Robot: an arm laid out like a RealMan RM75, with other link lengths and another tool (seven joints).
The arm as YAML. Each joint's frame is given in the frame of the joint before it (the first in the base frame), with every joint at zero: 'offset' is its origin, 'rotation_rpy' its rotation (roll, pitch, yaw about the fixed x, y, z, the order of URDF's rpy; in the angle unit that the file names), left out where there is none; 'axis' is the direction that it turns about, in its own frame. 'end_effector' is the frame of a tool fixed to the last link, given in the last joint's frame.
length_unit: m
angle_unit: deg
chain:
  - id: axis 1
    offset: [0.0, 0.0, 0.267]
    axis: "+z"
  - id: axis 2
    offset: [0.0, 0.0, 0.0]
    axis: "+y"
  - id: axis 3
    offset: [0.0, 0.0, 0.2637]
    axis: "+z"
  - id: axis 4
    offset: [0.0, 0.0, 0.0]
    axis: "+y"
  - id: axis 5
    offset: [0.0, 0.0, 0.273]
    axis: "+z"
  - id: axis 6
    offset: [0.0, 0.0, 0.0]
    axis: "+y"
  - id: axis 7
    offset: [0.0, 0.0, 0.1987]
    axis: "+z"
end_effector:
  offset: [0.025, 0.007, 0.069]
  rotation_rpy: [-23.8, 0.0, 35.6]
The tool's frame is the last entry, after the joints.
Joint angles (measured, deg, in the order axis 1, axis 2, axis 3, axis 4, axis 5, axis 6, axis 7), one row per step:
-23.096, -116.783, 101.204, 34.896, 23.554, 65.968, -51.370
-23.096, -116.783, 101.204, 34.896, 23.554, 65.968, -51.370
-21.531, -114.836, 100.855, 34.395, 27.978, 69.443, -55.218
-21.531, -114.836, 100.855, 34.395, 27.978, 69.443, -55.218
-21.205, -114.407, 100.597, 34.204, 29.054, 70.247, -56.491
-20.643, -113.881, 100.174, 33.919, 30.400, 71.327, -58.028
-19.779, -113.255, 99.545, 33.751, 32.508, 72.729, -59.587
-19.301, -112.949, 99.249, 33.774, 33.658, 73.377, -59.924
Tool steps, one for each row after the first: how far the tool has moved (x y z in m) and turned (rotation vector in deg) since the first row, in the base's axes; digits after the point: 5 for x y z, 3 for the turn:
0.00000, 0.00000, 0.00000, 0.000, 0.000, 0.000
-0.01710, -0.01740, 0.00063, -3.872, 1.138, -1.088
-0.01710, -0.01740, 0.00063, -3.872, 1.138, -1.088
-0.02163, -0.02090, 0.00131, -5.000, 1.167, -1.031
-0.02867, -0.02573, 0.00263, -6.354, 1.164, -0.778
-0.03738, -0.03341, 0.00341, -7.943, 1.567, -0.752
-0.04149, -0.03778, 0.00334, -8.496, 2.102, -0.972

